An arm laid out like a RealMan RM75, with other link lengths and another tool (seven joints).
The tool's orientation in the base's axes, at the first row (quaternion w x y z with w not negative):
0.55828 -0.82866 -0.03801 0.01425
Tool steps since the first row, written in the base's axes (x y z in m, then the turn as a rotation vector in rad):
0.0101 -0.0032 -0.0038 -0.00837 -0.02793 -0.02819
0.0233 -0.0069 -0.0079 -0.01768 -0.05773 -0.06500
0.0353 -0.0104 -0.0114 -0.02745 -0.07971 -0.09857
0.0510 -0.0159 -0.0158 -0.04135 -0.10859 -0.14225
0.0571 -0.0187 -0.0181 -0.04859 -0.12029 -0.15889
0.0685 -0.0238 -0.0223 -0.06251 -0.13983 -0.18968
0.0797 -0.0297 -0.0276 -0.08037 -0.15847 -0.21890
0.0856 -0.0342 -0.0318 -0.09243 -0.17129 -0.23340
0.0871 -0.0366 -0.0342 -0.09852 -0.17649 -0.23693
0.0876 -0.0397 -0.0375 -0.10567 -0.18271 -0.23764
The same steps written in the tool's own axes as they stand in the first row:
0.0097 0.0052 -0.0022 -0.01108 0.03616 -0.01465
0.0225 0.0110 -0.0049 -0.02340 0.08096 -0.02773
0.0341 0.0161 -0.0077 -0.03550 0.11981 -0.03477
0.0493 0.0230 -0.0121 -0.05246 0.17041 -0.04410
0.0551 0.0264 -0.0142 -0.06091 0.18986 -0.04818
0.0660 0.0328 -0.0181 -0.07691 0.22503 -0.05373
0.0766 0.0404 -0.0223 -0.09673 0.25822 -0.05878
0.0820 0.0463 -0.0253 -0.11003 0.27587 -0.06438
0.0833 0.0495 -0.0267 -0.11658 0.28080 -0.06745
0.0835 0.0537 -0.0284 -0.12421 0.28345 -0.07246

